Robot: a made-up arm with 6 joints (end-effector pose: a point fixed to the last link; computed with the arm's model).
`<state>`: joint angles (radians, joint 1 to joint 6).
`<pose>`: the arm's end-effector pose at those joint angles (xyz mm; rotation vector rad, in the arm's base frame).
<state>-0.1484 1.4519 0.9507 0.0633 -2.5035 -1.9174</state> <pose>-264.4 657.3 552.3 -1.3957 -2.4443 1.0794</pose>
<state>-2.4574 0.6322 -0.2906 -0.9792 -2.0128 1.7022</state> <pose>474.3 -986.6 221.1 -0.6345 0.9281 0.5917</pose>
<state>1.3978 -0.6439 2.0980 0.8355 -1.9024 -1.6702</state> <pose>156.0 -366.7 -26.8 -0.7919 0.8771 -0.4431</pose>
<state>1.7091 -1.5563 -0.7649 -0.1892 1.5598 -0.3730</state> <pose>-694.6 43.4 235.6 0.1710 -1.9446 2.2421</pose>
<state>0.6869 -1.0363 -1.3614 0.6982 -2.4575 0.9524</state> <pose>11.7 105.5 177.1 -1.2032 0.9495 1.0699</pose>
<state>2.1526 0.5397 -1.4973 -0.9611 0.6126 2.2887</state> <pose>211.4 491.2 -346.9 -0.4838 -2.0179 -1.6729</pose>
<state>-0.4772 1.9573 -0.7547 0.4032 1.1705 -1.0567</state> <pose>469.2 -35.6 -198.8 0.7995 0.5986 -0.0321</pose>
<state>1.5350 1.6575 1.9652 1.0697 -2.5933 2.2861</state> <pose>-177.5 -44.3 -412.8 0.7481 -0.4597 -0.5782</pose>
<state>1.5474 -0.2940 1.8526 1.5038 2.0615 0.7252</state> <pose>13.6 27.9 101.3 -0.3042 -1.5952 1.5292</pose>
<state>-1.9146 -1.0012 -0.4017 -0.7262 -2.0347 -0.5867</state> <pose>-390.9 -203.8 411.5 1.9971 0.4916 1.1115</pose>
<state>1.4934 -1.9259 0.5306 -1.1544 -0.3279 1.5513</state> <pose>45.4 -85.7 -883.9 -0.5316 2.9636 0.6405</pose>
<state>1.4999 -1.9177 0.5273 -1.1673 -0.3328 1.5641</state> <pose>49.6 -91.0 -885.3 -0.5387 2.9514 0.6374</pose>
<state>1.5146 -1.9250 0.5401 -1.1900 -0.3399 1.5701</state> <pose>69.8 -98.8 -886.4 -0.5613 2.9169 0.6289</pose>
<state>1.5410 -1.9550 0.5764 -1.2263 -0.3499 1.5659</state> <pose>112.6 -108.1 -885.6 -0.6066 2.8506 0.6153</pose>
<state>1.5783 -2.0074 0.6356 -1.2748 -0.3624 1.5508</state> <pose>175.3 -114.0 -880.2 -0.6739 2.7543 0.6049</pose>
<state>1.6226 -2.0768 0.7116 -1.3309 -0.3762 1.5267</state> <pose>248.0 -109.2 -868.4 -0.7567 2.6377 0.6082</pose>
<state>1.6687 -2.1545 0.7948 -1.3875 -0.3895 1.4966</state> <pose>317.3 -90.5 -851.6 -0.8434 2.5167 0.6304</pose>
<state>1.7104 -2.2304 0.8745 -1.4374 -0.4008 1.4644</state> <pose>372.0 -60.3 -833.4 -0.9215 2.4074 0.6690</pose>
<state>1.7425 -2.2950 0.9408 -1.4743 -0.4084 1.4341</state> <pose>407.3 -26.8 -818.2 -0.9807 2.3235 0.7135</pose>
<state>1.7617 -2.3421 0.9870 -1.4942 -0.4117 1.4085</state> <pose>424.4 1.3 -808.7 -1.0162 2.2731 0.7520</pose>
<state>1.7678 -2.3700 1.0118 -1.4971 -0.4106 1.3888</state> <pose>428.1 19.1 -805.5 -1.0283 2.2558 0.7769</pose>
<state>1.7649 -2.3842 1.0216 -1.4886 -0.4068 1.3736</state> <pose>424.5 28.6 -806.3 -1.0251 2.2605 0.7902</pose>
